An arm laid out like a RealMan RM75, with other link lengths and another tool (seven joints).
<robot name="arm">
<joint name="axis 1" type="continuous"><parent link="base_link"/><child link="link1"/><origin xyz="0 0 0.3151"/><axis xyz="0 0 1"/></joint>
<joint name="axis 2" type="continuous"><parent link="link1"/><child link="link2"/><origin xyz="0 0 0"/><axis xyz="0 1 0"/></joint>
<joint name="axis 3" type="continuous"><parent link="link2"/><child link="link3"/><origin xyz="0 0 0.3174"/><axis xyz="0 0 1"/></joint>
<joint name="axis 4" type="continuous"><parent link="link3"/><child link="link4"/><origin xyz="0 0 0"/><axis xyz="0 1 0"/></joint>
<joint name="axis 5" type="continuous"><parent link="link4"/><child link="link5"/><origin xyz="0 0 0.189"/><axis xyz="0 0 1"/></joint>
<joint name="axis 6" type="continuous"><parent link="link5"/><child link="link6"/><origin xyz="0 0 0"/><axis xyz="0 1 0"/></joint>
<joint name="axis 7" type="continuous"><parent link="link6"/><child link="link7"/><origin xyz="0 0 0.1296"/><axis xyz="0 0 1"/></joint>
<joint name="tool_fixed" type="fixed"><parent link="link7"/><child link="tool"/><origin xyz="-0.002 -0.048 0.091" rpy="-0.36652 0 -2.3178"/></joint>
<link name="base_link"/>
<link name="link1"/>
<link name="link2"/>
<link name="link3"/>
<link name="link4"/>
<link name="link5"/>
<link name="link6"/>
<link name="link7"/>
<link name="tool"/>
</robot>
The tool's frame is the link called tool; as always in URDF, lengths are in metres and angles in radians. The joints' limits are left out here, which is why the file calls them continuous.
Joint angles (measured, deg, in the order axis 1, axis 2, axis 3, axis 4, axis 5, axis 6, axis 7), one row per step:
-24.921, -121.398, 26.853, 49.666, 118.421, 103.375, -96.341
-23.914, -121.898, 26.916, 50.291, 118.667, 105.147, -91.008
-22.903, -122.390, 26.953, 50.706, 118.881, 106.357, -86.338
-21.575, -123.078, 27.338, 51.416, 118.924, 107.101, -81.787
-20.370, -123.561, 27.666, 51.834, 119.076, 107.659, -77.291
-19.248, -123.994, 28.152, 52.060, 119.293, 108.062, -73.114
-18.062, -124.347, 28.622, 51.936, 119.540, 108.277, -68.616
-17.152, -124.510, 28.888, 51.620, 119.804, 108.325, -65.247
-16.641, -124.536, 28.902, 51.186, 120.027, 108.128, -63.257
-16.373, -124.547, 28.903, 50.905, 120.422, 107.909, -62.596
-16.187, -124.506, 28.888, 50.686, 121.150, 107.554, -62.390
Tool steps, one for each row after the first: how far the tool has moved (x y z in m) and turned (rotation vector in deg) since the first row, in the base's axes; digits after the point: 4 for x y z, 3 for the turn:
0.0028, -0.0085, -0.0013, 1.228, 1.433, -4.532
0.0042, -0.0161, -0.0027, 2.492, 2.612, -8.113
0.0046, -0.0243, -0.0050, 3.958, 3.960, -11.351
0.0042, -0.0318, -0.0066, 5.398, 5.373, -14.402
0.0040, -0.0391, -0.0092, 6.532, 6.676, -17.209
0.0028, -0.0468, -0.0120, 7.762, 7.989, -19.961
0.0009, -0.0528, -0.0139, 8.657, 8.979, -21.793
-0.0014, -0.0558, -0.0149, 9.247, 9.608, -22.577
-0.0038, -0.0578, -0.0164, 9.163, 9.970, -22.565
-0.0076, -0.0596, -0.0183, 8.675, 10.513, -22.186

